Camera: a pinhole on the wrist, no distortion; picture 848 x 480 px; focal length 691.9 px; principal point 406.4 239.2 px. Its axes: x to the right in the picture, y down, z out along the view. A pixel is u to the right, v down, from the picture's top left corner.
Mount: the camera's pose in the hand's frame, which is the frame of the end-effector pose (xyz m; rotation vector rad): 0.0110 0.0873 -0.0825 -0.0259 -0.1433 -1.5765
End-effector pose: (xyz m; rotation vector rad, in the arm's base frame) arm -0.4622 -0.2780 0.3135 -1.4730 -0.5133 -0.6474
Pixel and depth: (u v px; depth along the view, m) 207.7 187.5 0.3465
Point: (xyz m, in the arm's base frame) -0.3217 -0.0304 0.1340
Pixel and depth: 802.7 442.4 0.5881
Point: -0.4486 0.2608 0.5668
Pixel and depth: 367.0 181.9 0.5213
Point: -0.3657 0.1518 0.1585
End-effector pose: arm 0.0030 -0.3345 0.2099 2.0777 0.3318 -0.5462
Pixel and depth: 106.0 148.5 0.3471
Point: 0.0116 -0.6866 0.3255
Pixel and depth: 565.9 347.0 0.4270
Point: -0.0325 -0.6541 0.0462
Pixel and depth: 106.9 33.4 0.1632
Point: 0.0202 -0.4863 0.3299
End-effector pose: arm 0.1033 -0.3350 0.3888 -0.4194 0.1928 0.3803
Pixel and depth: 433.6 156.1 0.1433
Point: 0.0555 -0.2329 0.4110
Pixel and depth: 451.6 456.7 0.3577
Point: 0.1801 -0.0962 0.5810
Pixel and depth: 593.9 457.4 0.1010
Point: 0.1094 -0.2542 0.3749
